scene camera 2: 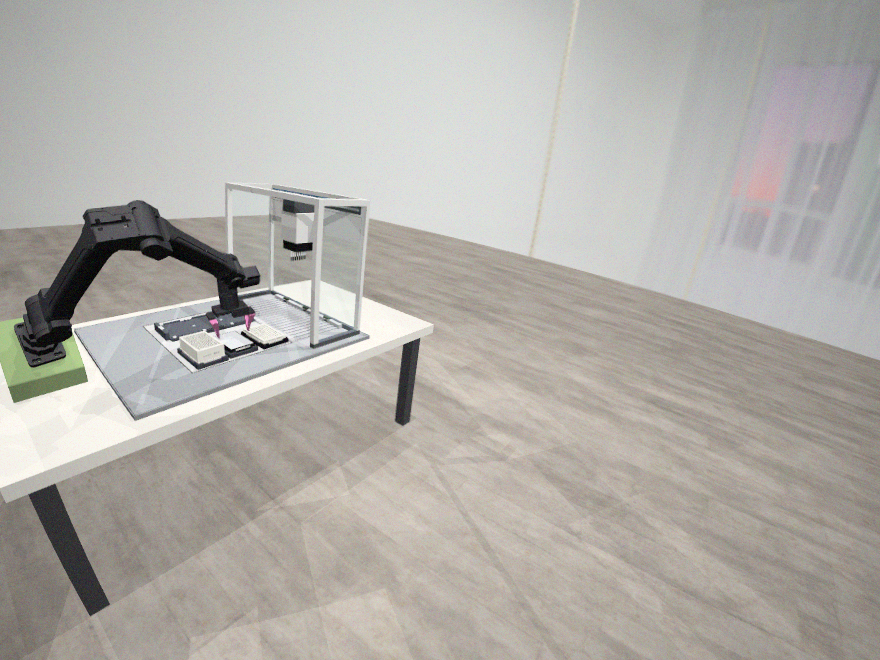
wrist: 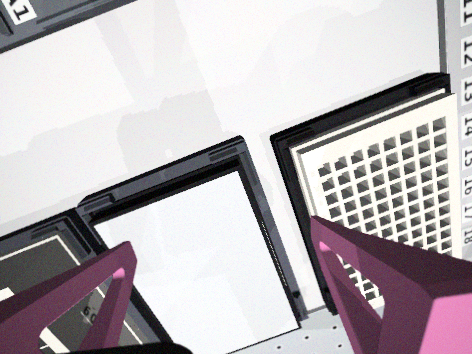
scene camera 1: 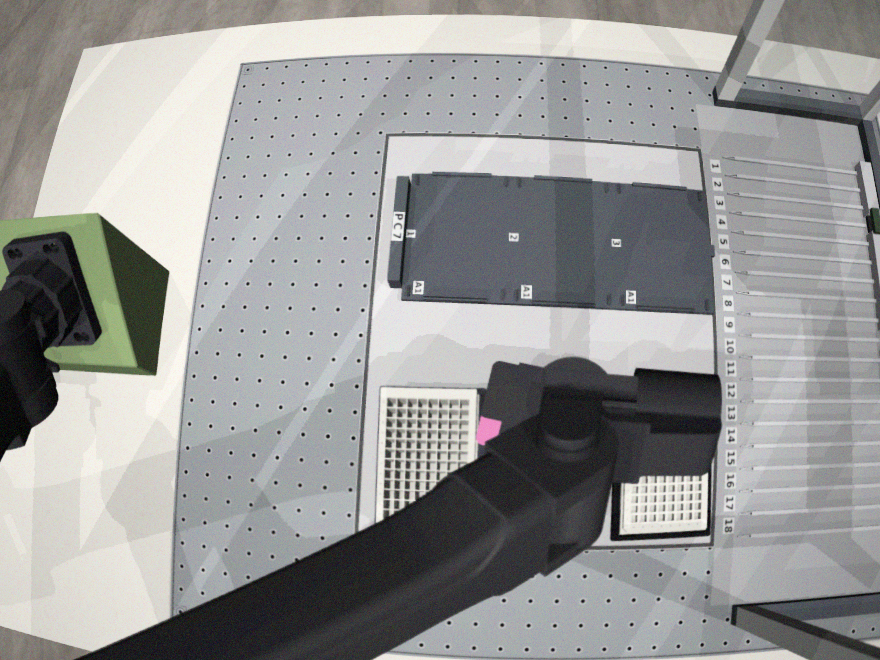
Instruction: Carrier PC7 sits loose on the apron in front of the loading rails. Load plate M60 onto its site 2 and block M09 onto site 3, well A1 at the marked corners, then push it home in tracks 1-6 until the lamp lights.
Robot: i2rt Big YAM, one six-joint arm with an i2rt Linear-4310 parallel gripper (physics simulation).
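Where they show: gripper, between the fingertips: (scene camera 2: 233,334) (wrist: 221,238); arm's base, origin of its link: (scene camera 2: 40,342) (scene camera 1: 55,288).
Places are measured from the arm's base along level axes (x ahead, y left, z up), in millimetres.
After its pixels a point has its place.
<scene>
Carrier PC7 (scene camera 1: 462,262) {z -91, x 406, y 35 mm} (scene camera 2: 186,326) {z -91, x 434, y 69 mm} lies flat on the apron (scene camera 1: 426,330) {z -102, x 370, y -29 mm}, in front of the numbered rails; its three sites are bare. The low white plate (scene camera 1: 664,500) {z -81, x 590, y -202 mm} (scene camera 2: 265,333) {z -77, x 590, y -179 mm} (wrist: 385,180) {z -76, x 593, y -139 mm} sits in a black holder on the right. The taller white block (scene camera 1: 426,440) {z -49, x 374, y -139 mm} (scene camera 2: 201,346) {z -49, x 356, y -192 mm} stands on the left. Between them is a black-framed holder (scene camera 2: 238,342) {z -76, x 481, y -187 mm} (wrist: 250,185) {z -88, x 525, y -115 mm} with a flat white middle. My gripper (scene camera 2: 232,331) {z -72, x 500, y -129 mm} (wrist: 221,238) {z -72, x 500, y -129 mm} is open and empty above this holder, fingers at its two sides. The codes on plate and block cannot be read with certainty; the arm hides part of both.
Rails with tracks 1-18 (scene camera 1: 803,377) {z -102, x 759, y -90 mm} run to the right, under a clear-walled frame (scene camera 2: 317,277) {z 140, x 674, y -336 mm} with a hanging head (scene camera 2: 297,228) {z 248, x 786, y -98 mm}. A perforated grey board (scene camera 1: 298,284) {z -102, x 240, y 22 mm} surrounds the apron. The arm stands on a green base (scene camera 1: 135,305) {z -46, x 78, y -9 mm} (scene camera 2: 49,383) {z -89, x -12, y -64 mm}. I cannot make out a lit lamp.
</scene>
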